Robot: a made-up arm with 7 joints. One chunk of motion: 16 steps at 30 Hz.
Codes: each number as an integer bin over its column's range. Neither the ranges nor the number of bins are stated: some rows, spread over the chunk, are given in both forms.
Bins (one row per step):
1: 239 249 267 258 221 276 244
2: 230 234 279 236 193 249 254
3: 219 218 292 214 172 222 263
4: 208 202 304 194 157 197 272
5: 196 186 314 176 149 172 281
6: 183 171 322 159 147 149 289
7: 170 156 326 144 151 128 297
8: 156 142 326 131 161 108 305
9: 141 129 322 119 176 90 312
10: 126 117 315 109 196 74 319
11: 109 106 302 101 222 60 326
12: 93 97 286 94 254 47 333
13: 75 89 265 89 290 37 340
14: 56 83 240 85 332 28 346
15: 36 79 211 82 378 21 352
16: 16 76 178 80 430 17 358
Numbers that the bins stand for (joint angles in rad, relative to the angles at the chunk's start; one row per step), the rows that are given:
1: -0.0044 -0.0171 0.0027 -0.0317 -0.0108 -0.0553 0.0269
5: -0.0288 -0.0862 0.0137 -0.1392 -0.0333 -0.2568 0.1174
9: -0.0600 -0.1486 0.0156 -0.2140 -0.0249 -0.4156 0.1932
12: -0.0872 -0.1837 0.0072 -0.2468 -0.0005 -0.4989 0.2446
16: -0.1309 -0.2067 -0.0182 -0.2651 0.0546 -0.5571 0.3057
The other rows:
2: -0.0095 -0.0336 0.0055 -0.0606 -0.0196 -0.1076 0.0513
3: -0.0157 -0.0511 0.0086 -0.0894 -0.0261 -0.1599 0.0733
4: -0.0220 -0.0686 0.0114 -0.1156 -0.0308 -0.2083 0.0954
6: -0.0361 -0.1026 0.0156 -0.1615 -0.0340 -0.3013 0.1369
7: -0.0435 -0.1190 0.0166 -0.1812 -0.0327 -0.3420 0.1565
8: -0.0515 -0.1344 0.0166 -0.1982 -0.0296 -0.3808 0.1761
10: -0.0685 -0.1618 0.0140 -0.2271 -0.0186 -0.4466 0.2103
11: -0.0781 -0.1738 0.0109 -0.2376 -0.0105 -0.4738 0.2275
13: -0.0974 -0.1925 0.0022 -0.2533 0.0108 -0.5183 0.2617
14: -0.1082 -0.1990 -0.0036 -0.2586 0.0240 -0.5358 0.2764
15: -0.1196 -0.2034 -0.0105 -0.2625 0.0384 -0.5493 0.2911

